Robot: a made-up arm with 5 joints.
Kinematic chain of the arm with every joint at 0, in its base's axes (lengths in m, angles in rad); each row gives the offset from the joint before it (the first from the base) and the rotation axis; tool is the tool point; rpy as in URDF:
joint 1: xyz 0 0 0.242 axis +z
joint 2: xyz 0 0 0 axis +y
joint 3: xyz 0.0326 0 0.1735 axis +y
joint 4: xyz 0.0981 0 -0.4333 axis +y
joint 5: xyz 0.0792 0 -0.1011 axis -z
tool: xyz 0 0 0 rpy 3.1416 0 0
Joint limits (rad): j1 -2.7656..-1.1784 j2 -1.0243..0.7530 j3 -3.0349..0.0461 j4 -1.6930..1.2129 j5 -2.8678..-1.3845
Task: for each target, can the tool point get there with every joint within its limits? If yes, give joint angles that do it. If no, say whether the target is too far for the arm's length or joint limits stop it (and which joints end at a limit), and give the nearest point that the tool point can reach.
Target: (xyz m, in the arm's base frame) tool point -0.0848 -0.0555 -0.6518
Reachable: no: too far | nearest point -0.0995 -0.0651 -0.2259 | short by 0.426 m
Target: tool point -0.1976 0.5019 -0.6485
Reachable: no: too far | nearest point -0.0637 0.1617 -0.1311 | short by 0.634 m
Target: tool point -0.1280 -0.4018 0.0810
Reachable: yes | joints -1.8793 -0.4087 -0.3773 0.7289 -1.7843
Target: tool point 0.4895 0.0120 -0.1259
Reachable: no: joint limits stop it (at a limit: joint 1, joint 2, joint 3) | nearest point 0.2079 0.0821 -0.0605 | short by 0.297 m
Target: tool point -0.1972 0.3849 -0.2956
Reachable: no: joint limits stop it (at a limit: joint 1, joint 2, joint 3) | nearest point -0.0762 0.1842 -0.1072 | short by 0.301 m
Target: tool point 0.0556 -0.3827 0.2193
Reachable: yes | joints -1.4266 -0.3041 -0.3053 -1.2038 -2.5772
